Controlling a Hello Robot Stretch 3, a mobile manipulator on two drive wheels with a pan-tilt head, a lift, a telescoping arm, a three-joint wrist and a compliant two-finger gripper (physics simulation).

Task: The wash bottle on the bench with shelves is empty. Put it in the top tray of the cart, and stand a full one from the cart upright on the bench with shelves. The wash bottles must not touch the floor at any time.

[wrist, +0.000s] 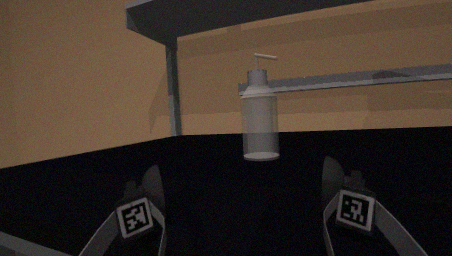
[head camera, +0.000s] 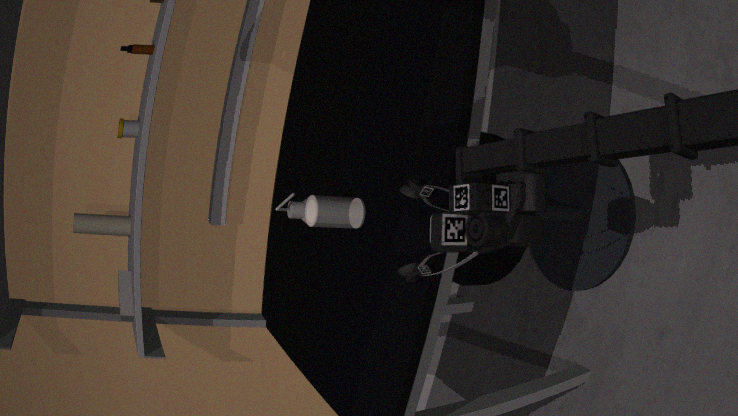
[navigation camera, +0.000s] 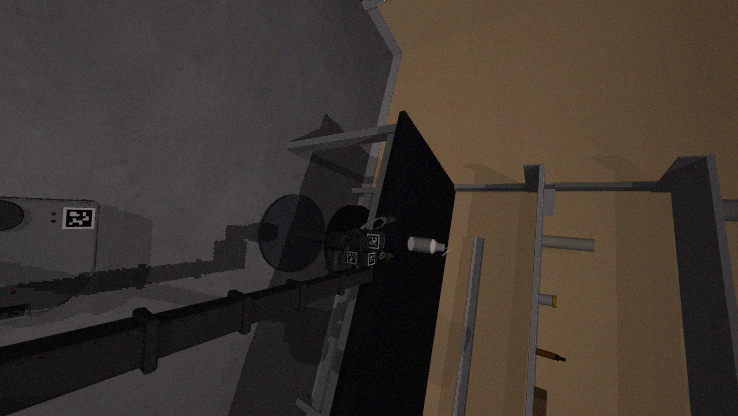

Labels:
same spot on bench with shelves: [head camera: 375,100] = [wrist: 414,155]

